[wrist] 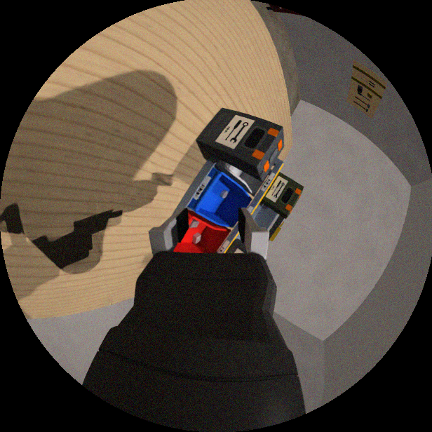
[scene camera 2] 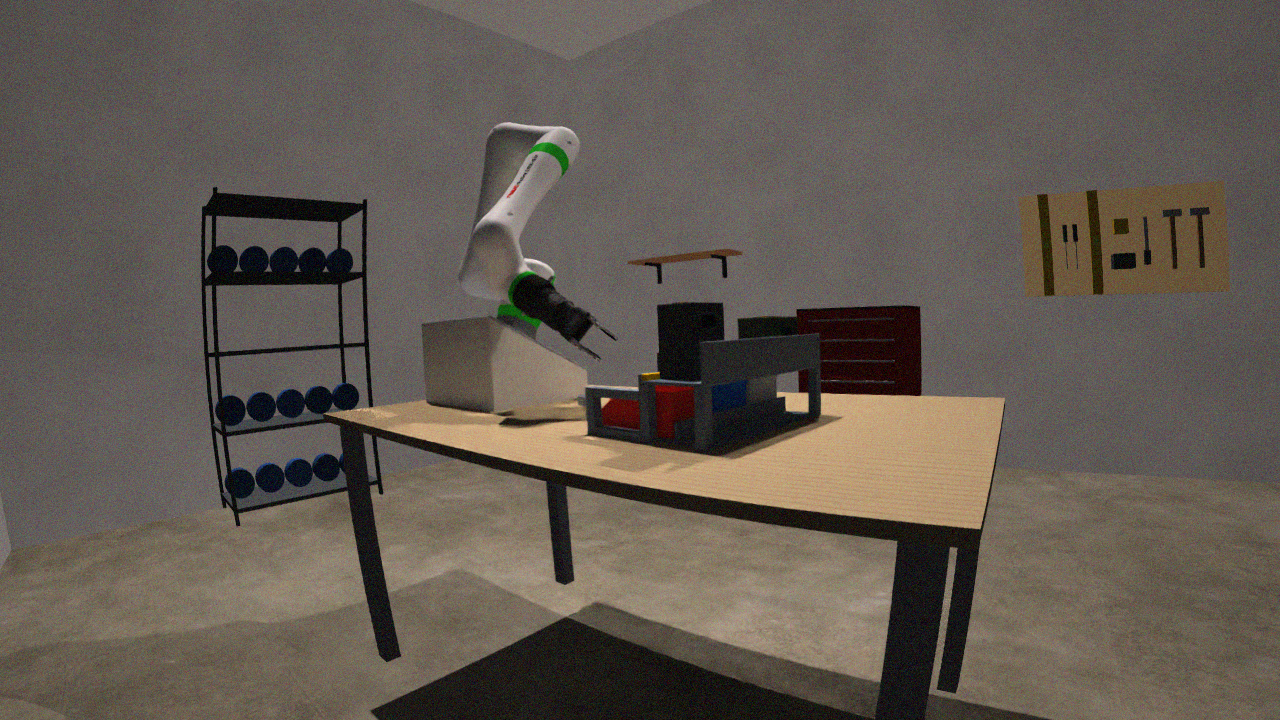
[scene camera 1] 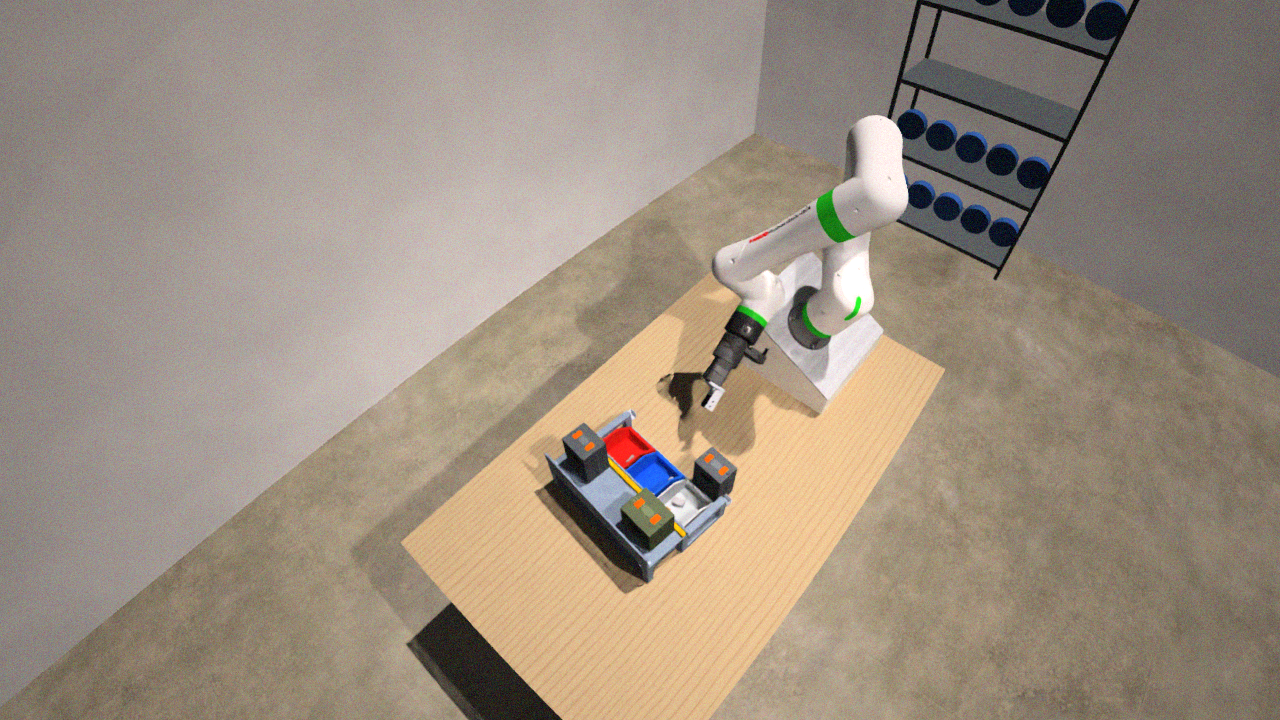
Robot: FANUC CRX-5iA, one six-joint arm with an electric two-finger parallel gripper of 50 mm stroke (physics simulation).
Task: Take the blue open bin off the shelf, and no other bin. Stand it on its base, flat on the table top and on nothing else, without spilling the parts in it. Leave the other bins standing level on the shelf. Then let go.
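Places are measured from the arm's base along level axes (x ahead, y left, z up), in millimetres.
Pixels of known places: gripper, fingertip midpoint: [scene camera 2: 607, 348] [scene camera 1: 705, 408]; arm's base at its link origin: [scene camera 2: 510, 343] [scene camera 1: 809, 326].
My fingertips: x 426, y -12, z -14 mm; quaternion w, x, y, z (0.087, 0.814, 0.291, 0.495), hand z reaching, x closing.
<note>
For each thing: its top centre in the pictures, then the offset to it from my fingertips. "*": a spot on its surface instead.
- blue open bin at its top centre: [scene camera 2: 694, 381] [scene camera 1: 647, 476] dy +19, dx +227, dz -64 mm
- grey-blue shelf at a spot on its surface: [scene camera 2: 760, 358] * dy -14, dx +402, dz -17 mm
- red bin at its top centre: [scene camera 2: 654, 387] [scene camera 1: 618, 448] dy -93, dx +230, dz -64 mm
- white bin at a spot on its surface: [scene camera 1: 684, 503] * dy +122, dx +191, dz -122 mm
- olive box at its top centre: [scene camera 2: 768, 316] [scene camera 1: 647, 511] dy +134, dx +325, dz +54 mm
The blue open bin [scene camera 1: 655, 472] [scene camera 2: 729, 395] [wrist: 222, 197] sits in the grey-blue shelf [scene camera 1: 601, 494] [scene camera 2: 760, 358], between a red bin [scene camera 1: 626, 445] [scene camera 2: 673, 410] [wrist: 202, 237] and a white bin [scene camera 1: 684, 503] [wrist: 234, 171]. A small grey part shows inside the blue bin in the wrist view. My gripper [scene camera 1: 711, 402] [scene camera 2: 607, 348] [wrist: 212, 217] is open and empty. It hangs above the table on the robot-base side of the shelf, apart from the bins, pointing obliquely down. In the wrist view its fingers cover parts of the shelf and the bins' edges.
A dark box [scene camera 1: 585, 454] [scene camera 2: 691, 340] and an olive box [scene camera 1: 648, 519] [wrist: 284, 195] stand on the shelf's upper board. Another dark box [scene camera 1: 715, 474] [wrist: 240, 140] stands in front of the white bin, partly hiding it. The robot's pedestal [scene camera 1: 827, 371] [scene camera 2: 460, 365] is behind the gripper.
</note>
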